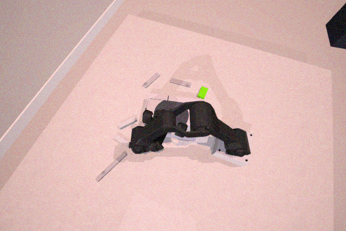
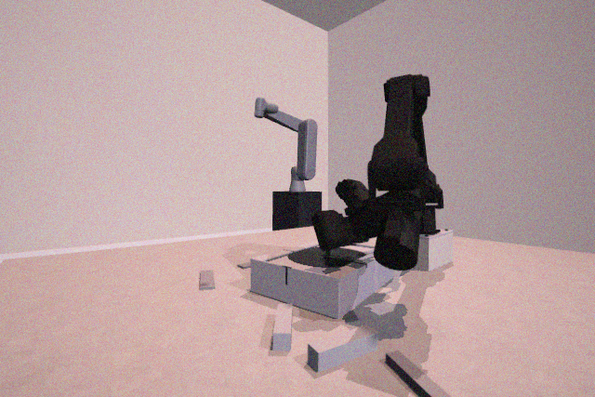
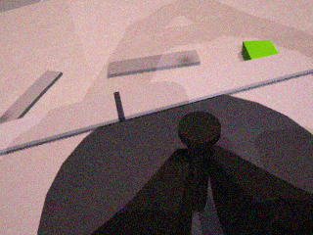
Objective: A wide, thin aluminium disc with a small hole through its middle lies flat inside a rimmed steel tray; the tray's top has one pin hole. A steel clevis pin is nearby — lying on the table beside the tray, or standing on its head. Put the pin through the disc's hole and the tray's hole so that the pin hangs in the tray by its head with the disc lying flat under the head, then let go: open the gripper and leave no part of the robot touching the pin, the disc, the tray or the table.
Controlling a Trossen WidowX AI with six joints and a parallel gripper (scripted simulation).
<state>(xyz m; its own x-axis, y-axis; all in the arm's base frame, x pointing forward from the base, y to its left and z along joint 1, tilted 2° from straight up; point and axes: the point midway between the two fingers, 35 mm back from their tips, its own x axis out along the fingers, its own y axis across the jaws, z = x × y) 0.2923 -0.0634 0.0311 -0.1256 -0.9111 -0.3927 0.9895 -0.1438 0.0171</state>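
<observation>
Right now my gripper tip is 1 cm above the steel pin. From my gripper tip the other things lie so: green block 17 cm to the right, 13 cm behind, 8 cm below; rimmed tray 4 cm below; dark disc 3 cm below.
</observation>
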